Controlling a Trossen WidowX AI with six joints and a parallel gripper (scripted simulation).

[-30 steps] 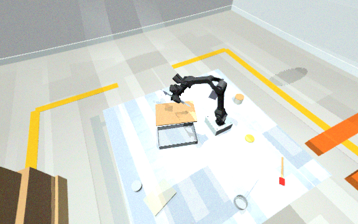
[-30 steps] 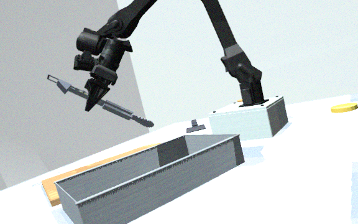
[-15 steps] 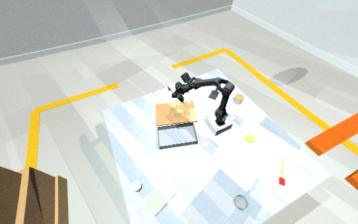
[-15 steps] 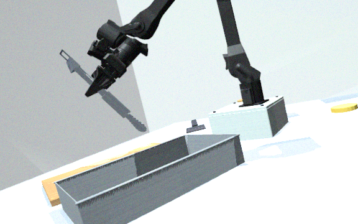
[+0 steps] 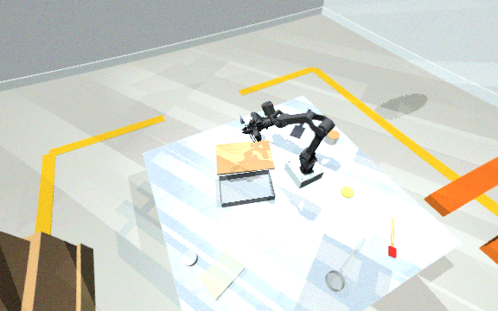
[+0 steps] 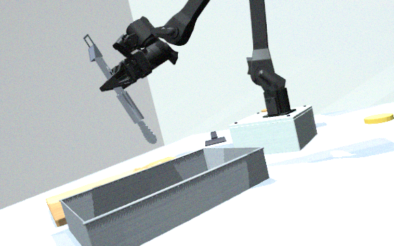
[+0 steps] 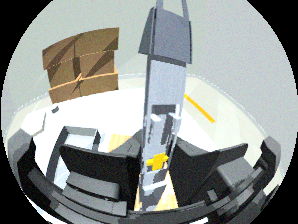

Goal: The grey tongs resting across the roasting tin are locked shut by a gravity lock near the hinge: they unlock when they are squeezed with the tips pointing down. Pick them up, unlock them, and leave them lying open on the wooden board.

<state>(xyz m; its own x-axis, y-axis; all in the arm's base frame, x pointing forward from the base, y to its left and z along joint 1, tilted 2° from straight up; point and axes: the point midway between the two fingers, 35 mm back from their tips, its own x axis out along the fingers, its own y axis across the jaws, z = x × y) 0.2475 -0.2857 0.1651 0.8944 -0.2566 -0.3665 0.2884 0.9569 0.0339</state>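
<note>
Now: gripper tip 230 mm above the wooden board. Round my gripper tip: dark scraper (500 mm behind, 240 mm below, 100 mm to the right); then grey roasting tin (240 mm to the left, 210 mm below, 80 mm ahead); then cork-topped jar (600 mm behind, 210 mm below, 110 mm to the left).
</note>
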